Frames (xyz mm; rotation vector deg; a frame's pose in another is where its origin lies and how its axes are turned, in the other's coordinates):
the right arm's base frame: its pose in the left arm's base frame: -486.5 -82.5 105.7 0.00 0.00 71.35
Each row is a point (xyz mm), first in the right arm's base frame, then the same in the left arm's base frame.
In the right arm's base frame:
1: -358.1 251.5 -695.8
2: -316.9 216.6 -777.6
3: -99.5 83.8 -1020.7
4: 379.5 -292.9 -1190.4
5: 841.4 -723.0 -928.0
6: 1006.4 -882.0 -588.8
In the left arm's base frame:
1: -839.3 -341.4 -590.1
2: -793.1 -313.5 -671.9
3: -597.7 -150.0 -915.0
4: -87.6 183.4 -1084.7
5: 467.6 483.5 -822.3
6: 671.0 589.0 -483.1

